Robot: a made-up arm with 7 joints.
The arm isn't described. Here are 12 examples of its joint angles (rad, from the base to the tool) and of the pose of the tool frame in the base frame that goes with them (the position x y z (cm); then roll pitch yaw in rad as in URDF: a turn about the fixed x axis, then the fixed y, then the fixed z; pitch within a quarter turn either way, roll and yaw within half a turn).
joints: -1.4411 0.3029 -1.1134 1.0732 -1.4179 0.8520 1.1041
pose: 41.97 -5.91 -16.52 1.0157 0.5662 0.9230
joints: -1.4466 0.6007 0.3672 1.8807 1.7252 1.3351 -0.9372
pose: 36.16 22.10 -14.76 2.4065 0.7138 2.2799
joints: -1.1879 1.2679 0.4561 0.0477 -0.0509 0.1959 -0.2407
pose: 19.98 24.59 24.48 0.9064 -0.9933 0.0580
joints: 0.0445 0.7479 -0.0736 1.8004 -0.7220 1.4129 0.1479
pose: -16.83 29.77 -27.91 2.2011 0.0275 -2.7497
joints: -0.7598 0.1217 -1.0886 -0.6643 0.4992 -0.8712 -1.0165
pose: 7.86 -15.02 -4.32 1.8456 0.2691 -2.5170
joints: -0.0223 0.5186 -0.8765 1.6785 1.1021 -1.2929 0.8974
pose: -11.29 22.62 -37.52 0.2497 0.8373 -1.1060
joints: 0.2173 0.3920 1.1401 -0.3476 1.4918 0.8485 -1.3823
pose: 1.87 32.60 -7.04 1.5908 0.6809 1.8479
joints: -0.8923 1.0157 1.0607 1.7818 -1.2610 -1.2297 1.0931
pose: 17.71 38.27 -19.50 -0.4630 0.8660 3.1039
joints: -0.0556 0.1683 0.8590 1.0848 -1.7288 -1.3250 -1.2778
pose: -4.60 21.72 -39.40 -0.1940 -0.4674 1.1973
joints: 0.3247 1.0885 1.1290 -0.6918 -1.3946 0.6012 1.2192
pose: 15.43 20.72 5.75 0.0203 -0.1636 1.0828
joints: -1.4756 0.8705 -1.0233 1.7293 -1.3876 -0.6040 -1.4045
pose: 37.15 31.47 -2.48 0.4629 0.0074 -0.6778
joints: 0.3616 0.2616 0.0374 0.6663 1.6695 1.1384 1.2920
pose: -5.23 19.80 -37.86 2.9588 -0.2114 0.0740
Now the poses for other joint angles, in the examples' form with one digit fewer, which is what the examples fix.
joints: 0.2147 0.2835 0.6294 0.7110 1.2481 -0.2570 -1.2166
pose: -1.3 26.4 -37.9 -1.771 1.051 -2.654
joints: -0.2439 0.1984 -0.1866 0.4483 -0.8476 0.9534 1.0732
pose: 19.9 2.7 -36.8 1.518 1.052 1.717
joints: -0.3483 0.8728 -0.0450 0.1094 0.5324 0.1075 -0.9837
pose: 30.5 20.8 -15.2 1.253 0.999 -0.198
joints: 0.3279 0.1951 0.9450 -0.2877 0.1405 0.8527 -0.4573
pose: 1.4 30.1 -20.3 0.587 0.839 1.045
